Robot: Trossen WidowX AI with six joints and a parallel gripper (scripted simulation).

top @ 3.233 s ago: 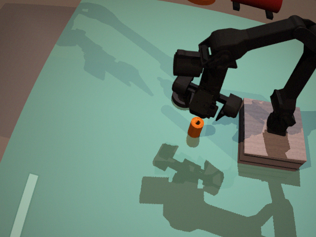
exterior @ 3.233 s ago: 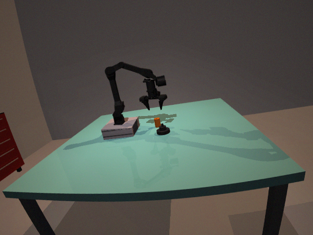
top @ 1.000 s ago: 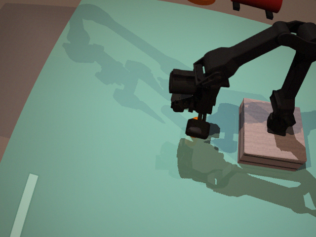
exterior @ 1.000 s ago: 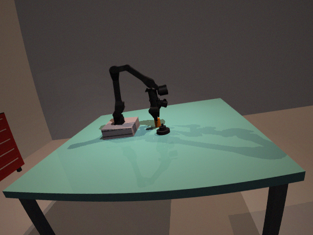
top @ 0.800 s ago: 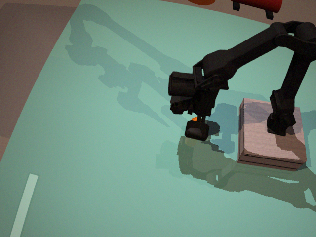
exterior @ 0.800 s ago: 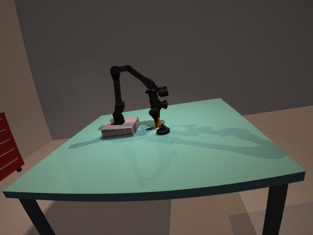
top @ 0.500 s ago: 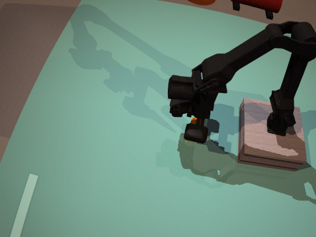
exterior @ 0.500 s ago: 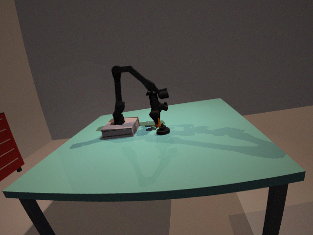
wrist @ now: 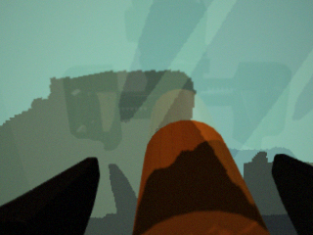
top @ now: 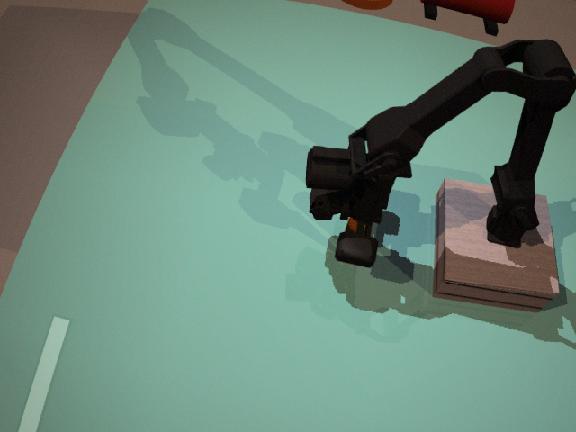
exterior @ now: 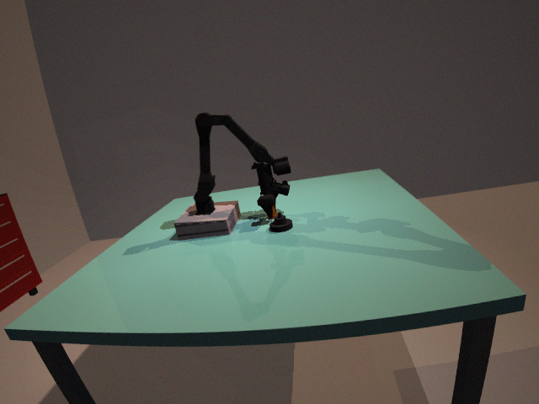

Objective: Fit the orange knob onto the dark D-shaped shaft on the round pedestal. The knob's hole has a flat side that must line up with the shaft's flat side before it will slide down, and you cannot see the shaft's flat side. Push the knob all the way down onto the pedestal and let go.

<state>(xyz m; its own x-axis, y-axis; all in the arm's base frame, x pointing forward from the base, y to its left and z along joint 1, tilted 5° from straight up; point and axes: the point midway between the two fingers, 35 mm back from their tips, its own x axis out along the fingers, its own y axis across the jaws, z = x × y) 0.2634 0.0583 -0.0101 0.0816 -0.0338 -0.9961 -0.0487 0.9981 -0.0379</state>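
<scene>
Right now my gripper tip is 120 mm to the left of the dark round pedestal, 60 mm short of it and 20 mm below it. Round my gripper tip: orange knob (20 mm above).
</scene>
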